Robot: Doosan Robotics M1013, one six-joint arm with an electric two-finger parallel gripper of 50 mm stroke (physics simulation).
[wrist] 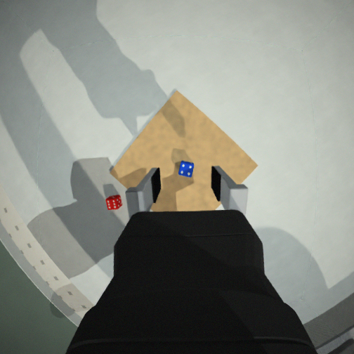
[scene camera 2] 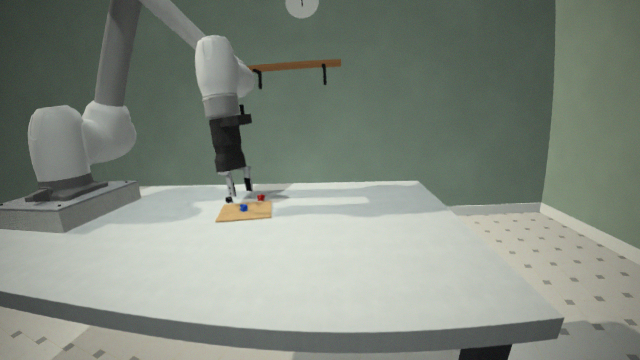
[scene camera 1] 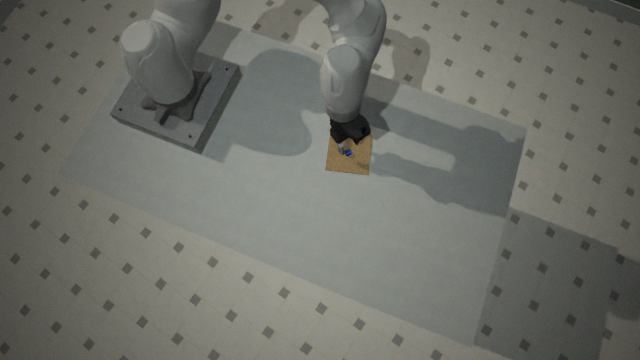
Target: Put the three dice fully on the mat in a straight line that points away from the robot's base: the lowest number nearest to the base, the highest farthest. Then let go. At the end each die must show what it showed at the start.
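Frame: origin at the arm's base, x down, y right, z back, level; centimetres.
Seen in the pictures: gripper, between the fingertips: (scene camera 2: 241,193) (scene camera 1: 348,147); arm's base, origin of its link: (scene camera 2: 69,193) (scene camera 1: 176,91).
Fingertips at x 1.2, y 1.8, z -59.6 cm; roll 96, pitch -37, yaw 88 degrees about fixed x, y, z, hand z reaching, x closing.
Pixels of each thing's top centre, then the offset from my fingertips to it. Level surfaces: height alone.
- blue die, centre of its top: (scene camera 2: 243,205) (scene camera 1: 348,151) dx +3.3, dy +0.1, dz -0.2 cm
- tan mat, centre of its top: (scene camera 2: 245,210) (scene camera 1: 349,152) dx +4.9, dy -0.5, dz -0.4 cm
- red die, centre of its top: (scene camera 2: 260,195) dx +3.7, dy -10.7, dz -2.7 cm
- black die, centre of its top: (scene camera 2: 228,197) dx +3.7, dy -9.4, dz +7.1 cm
- light table, height of its surface: dx +5.3 cm
The blue die (scene camera 1: 348,152) (scene camera 2: 243,207) (wrist: 186,169) rests on the tan mat (scene camera 1: 335,165) (scene camera 2: 257,214) (wrist: 215,142), near its middle, with four pips up. The red die (scene camera 2: 261,197) (wrist: 114,202) lies on the table just off the mat; its upper face seems to show six pips. The black die (scene camera 2: 229,200) lies on the table behind the mat in scene camera 2, near the tip of one finger in that view; its pips cannot be read. My gripper (scene camera 2: 240,194) (wrist: 185,177) is open and empty, raised above the blue die, with a finger to either side of it in the wrist view.
The robot's base plate (scene camera 1: 215,117) (scene camera 2: 100,211) stands on the light table (scene camera 1: 280,215) (scene camera 2: 320,260), to the left of the mat in both scene views. The arm and gripper cover part of the mat's far side in scene camera 1. Arm shadows fall across table and mat.
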